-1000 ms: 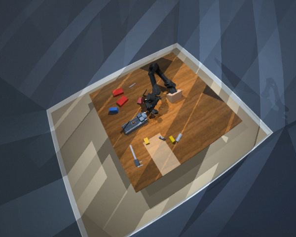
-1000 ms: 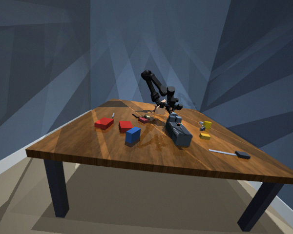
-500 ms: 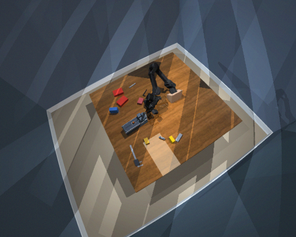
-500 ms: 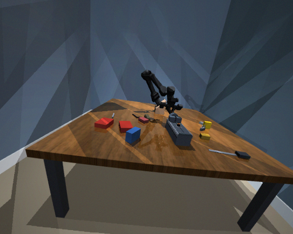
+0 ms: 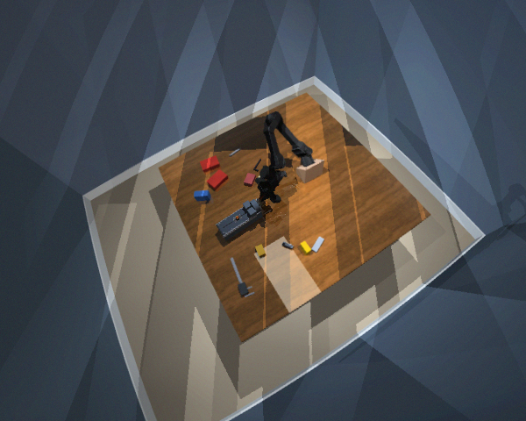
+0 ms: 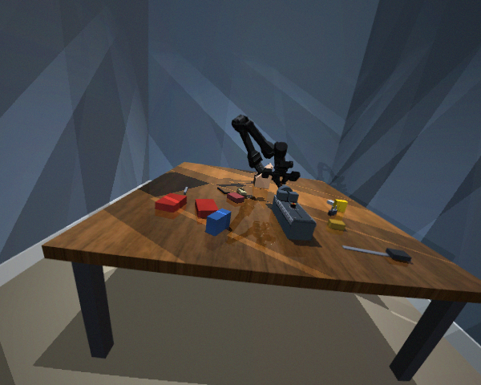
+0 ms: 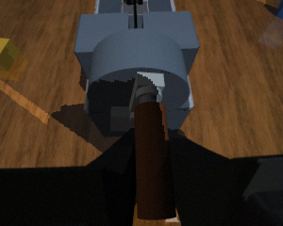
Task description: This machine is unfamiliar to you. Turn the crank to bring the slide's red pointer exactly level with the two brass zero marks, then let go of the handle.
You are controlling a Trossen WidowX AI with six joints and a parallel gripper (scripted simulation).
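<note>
The brown crank handle lies 20 mm behind my gripper tip and 20 mm above it. From my gripper tip the other things lie so: pink block 220 mm to the right, 80 mm below, 10 mm behind; ochre block 250 mm to the left, 120 mm ahead, 80 mm below; red pointer 160 mm ahead, 30 mm to the left, 10 mm below.
</note>
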